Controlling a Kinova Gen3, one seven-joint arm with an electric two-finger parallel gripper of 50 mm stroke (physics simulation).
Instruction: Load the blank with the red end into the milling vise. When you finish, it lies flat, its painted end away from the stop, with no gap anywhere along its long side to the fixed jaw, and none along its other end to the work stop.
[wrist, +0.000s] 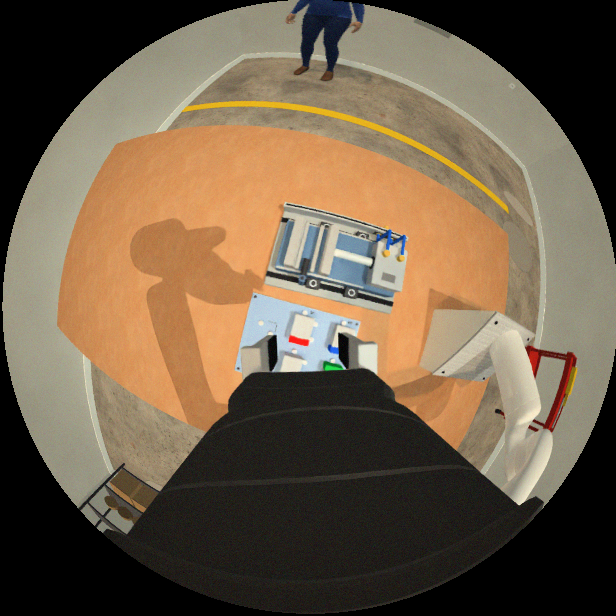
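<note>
In the wrist view a pale blue tray (298, 339) lies on the orange table and holds several white blanks. The blank with the red end (301, 329) lies in its middle, red end toward me. My gripper (308, 351) hangs high above the tray, open and empty, its two grey fingers to either side of that blank. The milling vise (336, 256) sits beyond the tray, with grey jaws, a white screw and a blue handle on its right end. A blue-ended blank (333, 344) and a green-ended blank (331, 365) lie to the right, partly hidden by my right finger.
A grey-white box (462, 344) stands at the right of the table beside the white robot arm (520, 413). A red frame (554, 390) is behind it. A person (326, 34) stands beyond a yellow floor line (356, 123). A rack (117, 499) is at lower left.
</note>
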